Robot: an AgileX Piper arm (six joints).
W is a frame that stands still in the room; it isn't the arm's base.
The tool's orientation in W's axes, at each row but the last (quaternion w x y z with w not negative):
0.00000 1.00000 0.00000 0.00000
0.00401 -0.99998 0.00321 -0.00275
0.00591 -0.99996 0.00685 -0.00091
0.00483 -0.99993 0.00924 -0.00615
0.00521 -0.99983 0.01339 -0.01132
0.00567 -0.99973 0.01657 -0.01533
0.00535 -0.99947 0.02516 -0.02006
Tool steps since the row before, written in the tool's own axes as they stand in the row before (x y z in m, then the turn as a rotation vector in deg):
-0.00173 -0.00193 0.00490 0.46 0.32 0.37
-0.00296 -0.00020 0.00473 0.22 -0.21 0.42
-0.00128 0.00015 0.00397 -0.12 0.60 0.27
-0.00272 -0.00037 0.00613 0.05 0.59 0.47
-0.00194 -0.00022 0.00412 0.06 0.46 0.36
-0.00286 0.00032 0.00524 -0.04 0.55 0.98
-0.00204 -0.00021 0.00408 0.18 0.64 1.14
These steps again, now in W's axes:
-0.00173 0.00193 -0.00490 0.46 -0.32 -0.37
-0.00293 0.00026 -0.00474 0.22 0.21 -0.42
-0.00127 -0.00009 -0.00397 -0.13 -0.60 -0.28
-0.00264 0.00048 -0.00616 0.04 -0.59 -0.48
-0.00184 0.00031 -0.00416 0.06 -0.46 -0.36
-0.00271 -0.00017 -0.00533 -0.03 -0.54 -0.99
-0.00186 0.00035 -0.00416 0.19 -0.64 -1.14

